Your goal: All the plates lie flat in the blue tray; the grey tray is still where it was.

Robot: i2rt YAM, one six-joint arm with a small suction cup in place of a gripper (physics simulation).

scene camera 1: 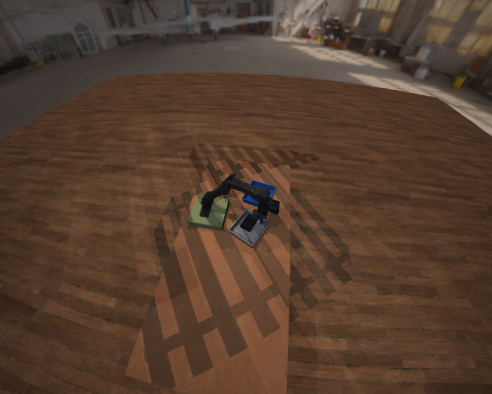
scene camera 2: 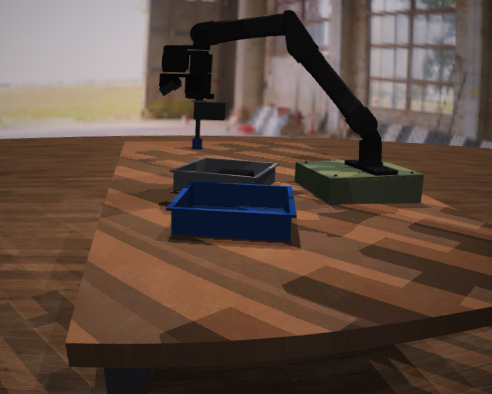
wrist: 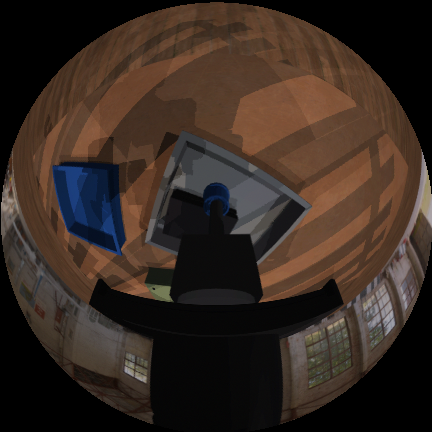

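Seen in the pictures: hand, its tool point: [scene camera 1: 261, 222] [scene camera 2: 196, 148] [wrist: 215, 194]; arm's base, origin of its link: [scene camera 1: 206, 206] [scene camera 2: 370, 168].
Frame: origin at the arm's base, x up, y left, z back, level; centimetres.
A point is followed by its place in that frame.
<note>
A black rectangular plate [scene camera 1: 248, 222] @(x -2.8, y -8.6, z -34.8 cm) [scene camera 2: 239, 172] @(x -2.8, y -8.4, z -33.5 cm) [wrist: 187, 212] @(x -2.8, y -6.0, z -38.3 cm) lies in the grey tray [scene camera 1: 241, 238] @(x -1.8, y -23.3, z -31.6 cm) [scene camera 2: 185, 181] @(x -4.5, y -5.4, z -47.8 cm) [wrist: 215, 167] @(x -6.5, y -10.8, z -44.8 cm). The blue tray [scene camera 1: 249, 200] @(x -1.8, y 12.4, z -33.0 cm) [scene camera 2: 230, 225] @(x -4.5, y 33.4, z -43.8 cm) [wrist: 92, 239] @(x -2.6, y 23.8, z -30.4 cm) stands beside the grey tray, apart from it. Shadows fall on the blue tray's floor, and I cannot tell whether a plate lies there. My gripper, a small blue suction cup [scene camera 1: 261, 221] [scene camera 2: 197, 145] [wrist: 216, 194], hangs above the grey tray and holds nothing. In the wrist view it covers part of the plate's edge.
The arm's green base block [scene camera 1: 210, 222] @(x -0.6, y -14.0, z -6.5 cm) [scene camera 2: 370, 190] @(x -3.5, y 10.7, z -5.0 cm) [wrist: 160, 291] @(x -0.5, y 6.4, z -11.9 cm) stands on the table [scene camera 1: 225, 310] @(x -6.8, y -70.5, z -28.7 cm) [scene camera 2: 200, 295] @(x -6.8, y 56.9, z -52.1 cm) beside the trays. The table's edge shows in the foreground of scene camera 2. Striped shadows cross the table top.
</note>
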